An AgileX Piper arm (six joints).
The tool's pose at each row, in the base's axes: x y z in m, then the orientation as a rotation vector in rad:
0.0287, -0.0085, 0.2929, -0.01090, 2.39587, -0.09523
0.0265, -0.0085, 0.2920, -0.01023, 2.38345, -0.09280
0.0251, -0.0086, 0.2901, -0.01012, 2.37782, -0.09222
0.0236, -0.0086, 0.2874, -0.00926, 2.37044, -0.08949
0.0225, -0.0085, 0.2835, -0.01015, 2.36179, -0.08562
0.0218, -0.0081, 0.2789, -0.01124, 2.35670, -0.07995
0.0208, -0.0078, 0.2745, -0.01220, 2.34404, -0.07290
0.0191, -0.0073, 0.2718, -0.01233, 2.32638, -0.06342
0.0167, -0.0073, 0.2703, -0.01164, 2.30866, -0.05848
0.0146, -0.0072, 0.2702, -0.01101, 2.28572, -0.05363
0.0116, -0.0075, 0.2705, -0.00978, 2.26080, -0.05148
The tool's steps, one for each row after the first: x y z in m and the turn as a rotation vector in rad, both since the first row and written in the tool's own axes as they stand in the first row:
0.0022, 0.0000, -0.0008, -0.00117, -0.01247, 0.00149
0.0045, 0.0000, -0.0004, -0.00138, -0.01810, 0.00188
0.0075, 0.0002, 0.0006, -0.00289, -0.02554, 0.00347
0.0109, 0.0006, 0.0027, -0.00569, -0.03432, 0.00415
0.0145, 0.0013, 0.0056, -0.00998, -0.03959, 0.00510
0.0182, 0.0019, 0.0081, -0.01504, -0.05245, 0.00675
0.0213, 0.0025, 0.0089, -0.02152, -0.07033, 0.00984
0.0241, 0.0026, 0.0084, -0.02448, -0.08812, 0.01224
0.0257, 0.0027, 0.0070, -0.02727, -0.11113, 0.01473
0.0277, 0.0023, 0.0048, -0.02785, -0.13604, 0.01695

